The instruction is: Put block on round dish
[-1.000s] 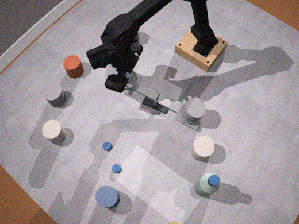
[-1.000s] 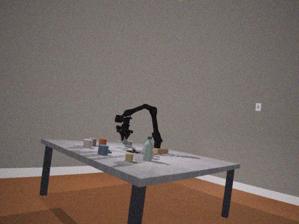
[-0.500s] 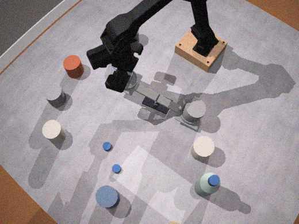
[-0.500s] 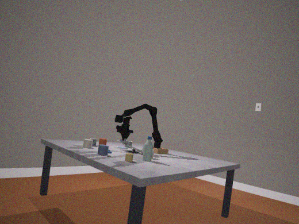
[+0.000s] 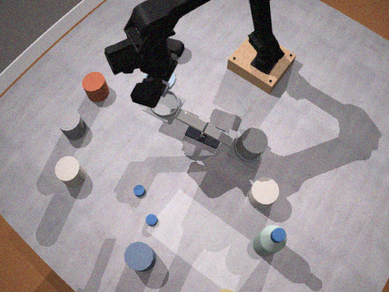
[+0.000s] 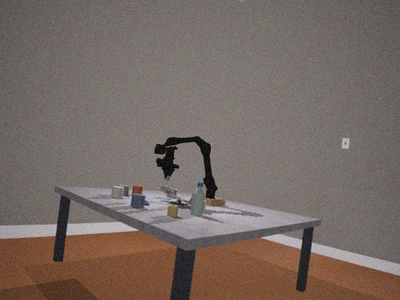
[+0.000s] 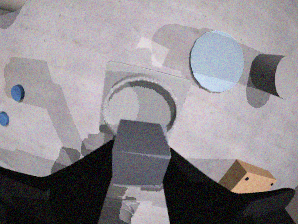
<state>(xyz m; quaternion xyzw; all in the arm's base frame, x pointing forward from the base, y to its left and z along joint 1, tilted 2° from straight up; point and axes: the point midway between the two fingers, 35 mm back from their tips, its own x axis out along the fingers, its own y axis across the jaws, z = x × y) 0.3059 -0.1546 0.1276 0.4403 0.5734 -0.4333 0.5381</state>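
The round light-blue dish lies 10 cm behind my gripper tip, 10 cm to the right of it and 15 cm below it. Round my gripper tip: balance beam: 2 cm behind, 12 cm to the left, 11 cm below; orange cylinder: 4 cm ahead, 22 cm to the right, 11 cm below; grey block: 1 cm above.
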